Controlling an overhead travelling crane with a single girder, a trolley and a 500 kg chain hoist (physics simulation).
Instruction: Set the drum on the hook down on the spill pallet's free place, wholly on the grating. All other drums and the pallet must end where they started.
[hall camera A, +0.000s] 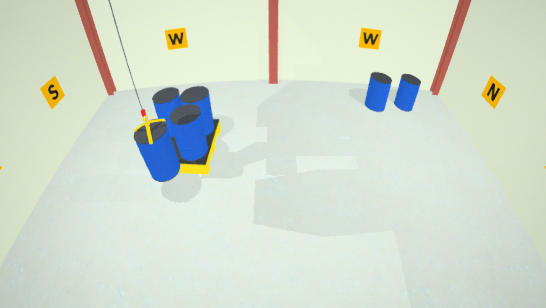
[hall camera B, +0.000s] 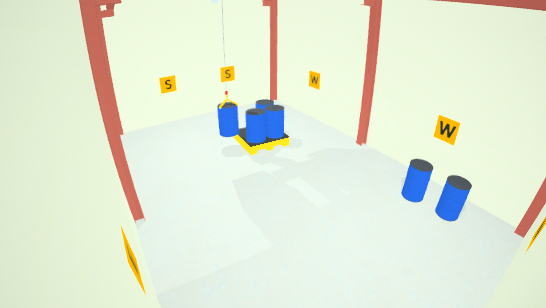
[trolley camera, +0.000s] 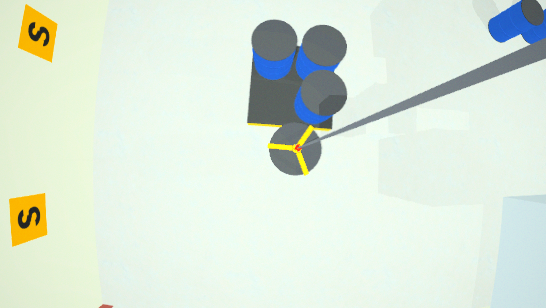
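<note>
A blue drum (hall camera A: 159, 161) (hall camera B: 228, 122) (trolley camera: 284, 162) with a dark lid hangs upright from the hook, above the floor. My gripper (hall camera A: 150, 131) (hall camera B: 228, 104) (trolley camera: 297, 148), a yellow three-armed drum lifter, is shut on it. The spill pallet (hall camera A: 195, 169) (hall camera B: 270, 146) (trolley camera: 270, 102) has a yellow rim and dark grating. In the trolley view the hung drum is just below the pallet's lower edge, and the bare lower left grating is up and left of it. Three drums stand on the pallet: near right (hall camera A: 190, 140) (trolley camera: 322, 87), back right (hall camera B: 276, 122) (trolley camera: 324, 46) and back left (hall camera A: 165, 96) (trolley camera: 274, 40).
Two more blue drums (hall camera A: 378, 92) (hall camera A: 407, 93) (hall camera B: 417, 181) (hall camera B: 453, 199) stand on the floor near the west wall, towards the north side. The south wall with its S signs (trolley camera: 28, 219) is at the left in the trolley view. The hung drum's shadow (hall camera A: 181, 191) lies on the floor.
</note>
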